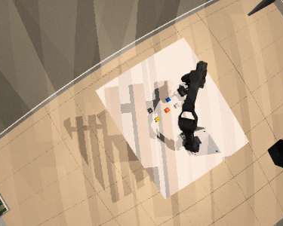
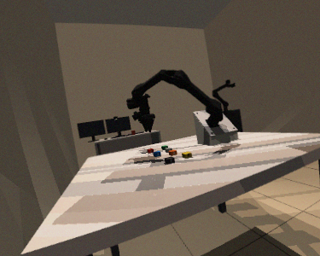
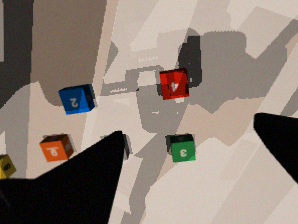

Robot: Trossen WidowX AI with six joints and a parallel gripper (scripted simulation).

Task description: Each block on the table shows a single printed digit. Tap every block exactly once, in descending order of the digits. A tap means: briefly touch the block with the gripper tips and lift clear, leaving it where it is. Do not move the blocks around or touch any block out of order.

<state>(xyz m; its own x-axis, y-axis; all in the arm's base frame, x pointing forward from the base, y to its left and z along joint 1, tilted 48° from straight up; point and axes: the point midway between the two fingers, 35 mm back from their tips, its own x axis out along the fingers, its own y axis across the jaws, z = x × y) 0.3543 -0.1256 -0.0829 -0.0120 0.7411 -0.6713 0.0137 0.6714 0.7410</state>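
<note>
My gripper tip is 180 mm to the right of the orange block, 110 mm above it and 60 mm past it. Round my gripper tip: green block (110 mm below, 90 mm behind, 10 mm to the right); then grey block (110 mm below, 90 mm to the left, 80 mm behind); then red block (110 mm below).
</note>
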